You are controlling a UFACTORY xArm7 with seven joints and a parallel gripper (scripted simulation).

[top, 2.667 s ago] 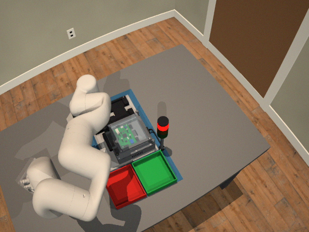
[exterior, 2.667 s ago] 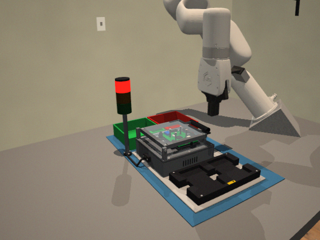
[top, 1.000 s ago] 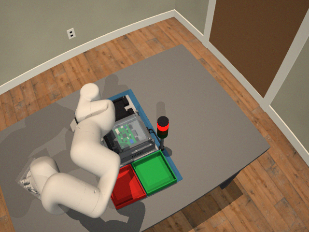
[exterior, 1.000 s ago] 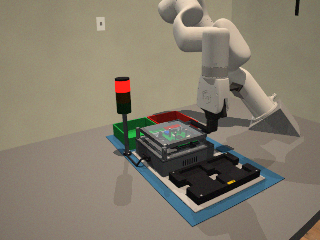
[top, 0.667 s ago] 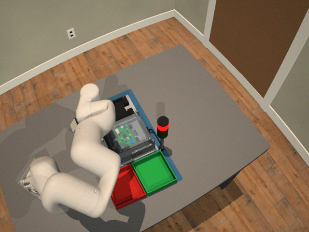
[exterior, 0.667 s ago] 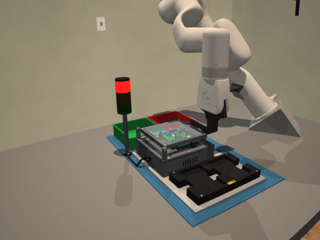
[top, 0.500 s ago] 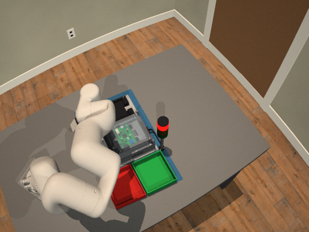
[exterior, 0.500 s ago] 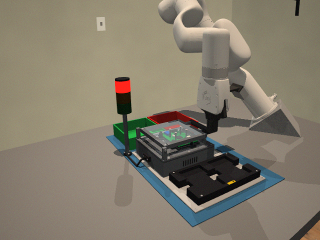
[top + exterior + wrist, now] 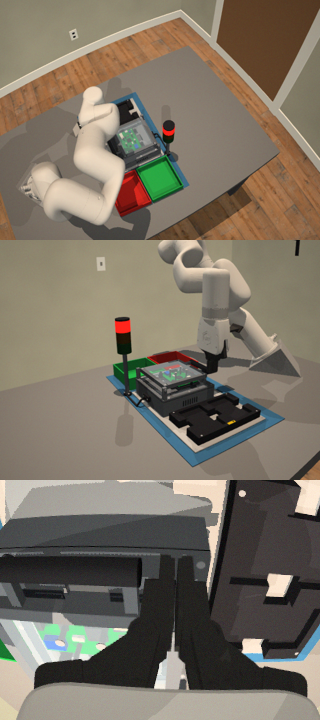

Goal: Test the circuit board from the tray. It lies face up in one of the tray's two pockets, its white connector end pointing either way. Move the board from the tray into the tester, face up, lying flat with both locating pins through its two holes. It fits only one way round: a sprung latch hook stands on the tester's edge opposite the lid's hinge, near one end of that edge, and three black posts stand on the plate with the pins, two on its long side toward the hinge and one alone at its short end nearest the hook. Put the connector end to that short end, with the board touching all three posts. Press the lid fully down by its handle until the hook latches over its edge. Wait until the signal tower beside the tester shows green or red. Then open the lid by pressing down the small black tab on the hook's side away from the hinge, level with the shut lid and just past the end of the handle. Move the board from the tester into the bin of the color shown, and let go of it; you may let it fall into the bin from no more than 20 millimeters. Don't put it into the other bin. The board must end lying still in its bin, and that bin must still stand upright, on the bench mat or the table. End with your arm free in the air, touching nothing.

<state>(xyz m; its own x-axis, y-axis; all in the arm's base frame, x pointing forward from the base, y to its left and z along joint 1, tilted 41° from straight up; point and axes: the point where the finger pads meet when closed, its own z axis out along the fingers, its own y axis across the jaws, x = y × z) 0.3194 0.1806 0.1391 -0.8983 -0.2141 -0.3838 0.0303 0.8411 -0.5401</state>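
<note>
The latch hook lies 20 mm ahead of my hand, 10 mm to the right of it and 20 mm below it. Round my hand: tester plate (90 mm ahead, 60 mm to the right, 40 mm below); then clear lid (80 mm ahead, 70 mm to the right, 20 mm below); then red bin (30 mm behind, 260 mm to the right, 100 mm below).
</note>
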